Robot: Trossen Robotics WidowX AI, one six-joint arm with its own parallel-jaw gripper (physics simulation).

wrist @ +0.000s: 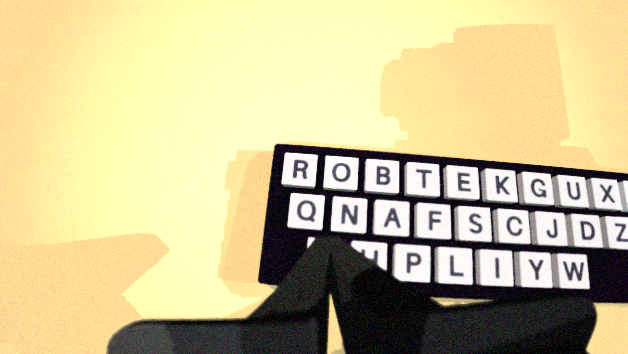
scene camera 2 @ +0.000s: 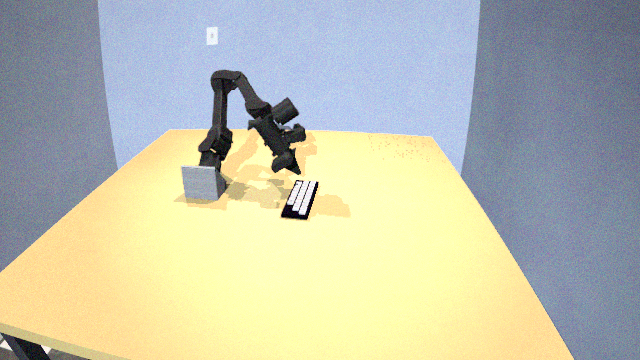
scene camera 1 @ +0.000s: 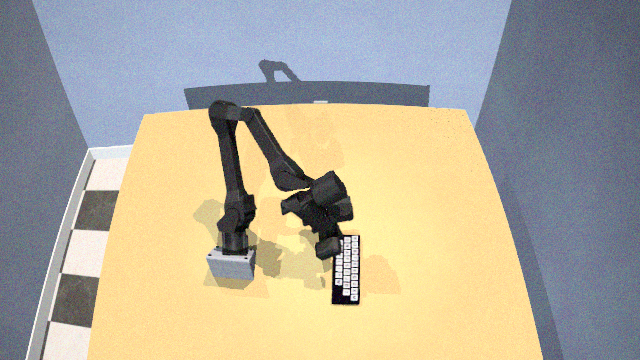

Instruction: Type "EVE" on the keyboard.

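Where they show: gripper, fingertip midpoint: [wrist: 326, 247] [scene camera 2: 299, 174] [scene camera 1: 341, 236]; arm's base, link origin: [scene camera 2: 207, 174] [scene camera 1: 234, 252].
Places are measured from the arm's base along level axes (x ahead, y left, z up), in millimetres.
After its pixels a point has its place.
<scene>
The black keyboard [scene camera 1: 340, 298] {x 261, y -131, z -47 mm} [scene camera 2: 295, 216] {x 278, y -147, z -51 mm} [wrist: 270, 250] {x 285, y 65, z -47 mm} with white keys lies flat on the table. In the wrist view the E key [wrist: 464, 182] {x 311, y -33, z -42 mm} is in the top row between T and K, uncovered. No V letter is readable; the leftmost key of the bottom row has its letter hidden by the fingertips, and the H key beside it is partly covered. My gripper [scene camera 2: 299, 172] {x 283, y 39, z -13 mm} [wrist: 326, 247] {x 283, y 39, z -13 mm} is shut and empty, its tips together. In scene camera 2 the tips show above the keyboard's far end, with a gap. In scene camera 1 the arm covers part of the keyboard.
The arm's grey base block [scene camera 1: 231, 265] {x -7, y -50, z 17 mm} [scene camera 2: 200, 183] {x -9, y -50, z -7 mm} stands left of the keyboard on the yellow table [scene camera 1: 425, 300] {x 492, y -170, z -60 mm} [scene camera 2: 375, 280] {x 457, y -398, z -60 mm}. The arm's shadows fall around the keyboard. Blue walls stand behind and at the sides. A white wall plate [scene camera 2: 212, 36] is on the back wall.
</scene>
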